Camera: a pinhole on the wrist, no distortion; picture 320 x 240 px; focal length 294.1 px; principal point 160.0 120.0 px. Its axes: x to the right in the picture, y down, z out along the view. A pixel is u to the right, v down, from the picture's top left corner.
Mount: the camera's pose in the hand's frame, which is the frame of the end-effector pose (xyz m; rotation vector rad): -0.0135 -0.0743 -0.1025 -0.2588 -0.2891 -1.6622
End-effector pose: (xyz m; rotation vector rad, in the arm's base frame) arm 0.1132 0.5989 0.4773 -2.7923 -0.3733 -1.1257
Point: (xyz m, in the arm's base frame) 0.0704 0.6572 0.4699
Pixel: 245 94
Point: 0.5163 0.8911 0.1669
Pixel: 310 204
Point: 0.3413 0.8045 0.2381
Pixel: 307 168
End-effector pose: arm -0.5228 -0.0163 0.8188 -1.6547 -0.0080 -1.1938
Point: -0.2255 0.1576 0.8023
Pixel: 150 158
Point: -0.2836 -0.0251 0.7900
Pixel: 34 216
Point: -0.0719 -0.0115 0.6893
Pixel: 16 188
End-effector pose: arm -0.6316 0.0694 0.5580 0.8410 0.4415 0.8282
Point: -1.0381 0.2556 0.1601
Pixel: behind the camera
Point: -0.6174 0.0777 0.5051
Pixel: 142 229
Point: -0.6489 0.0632 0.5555
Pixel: 53 103
